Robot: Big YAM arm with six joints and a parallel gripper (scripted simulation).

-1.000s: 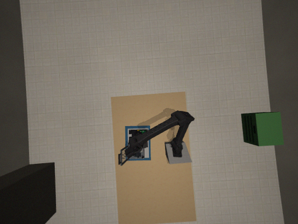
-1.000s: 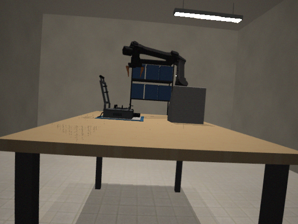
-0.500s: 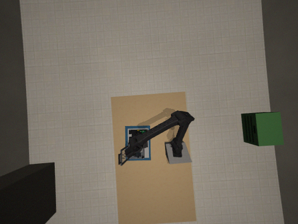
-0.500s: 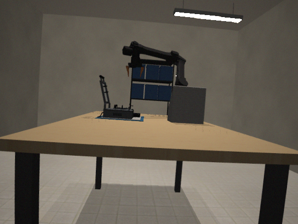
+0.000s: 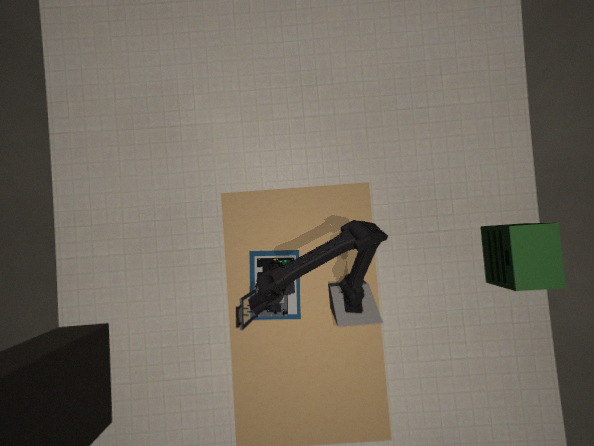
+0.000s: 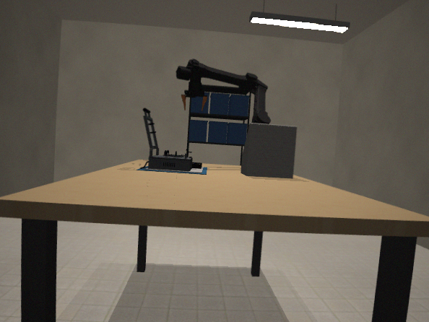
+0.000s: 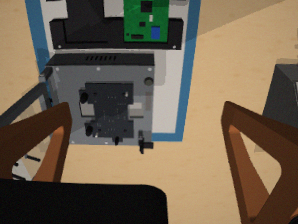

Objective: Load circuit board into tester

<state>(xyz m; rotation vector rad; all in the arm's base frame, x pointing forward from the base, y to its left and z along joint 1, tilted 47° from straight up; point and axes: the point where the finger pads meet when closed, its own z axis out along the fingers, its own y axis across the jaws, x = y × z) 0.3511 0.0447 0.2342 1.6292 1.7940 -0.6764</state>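
Right now my hand is 290 mm above the green circuit board. The rest, counted from my hand: black latch hook 230 mm to the left, 220 mm below, 10 mm behind; dark pin plate 240 mm below, 180 mm to the left, 60 mm ahead; tester lid 180 mm to the left, 180 mm ahead, 120 mm below.
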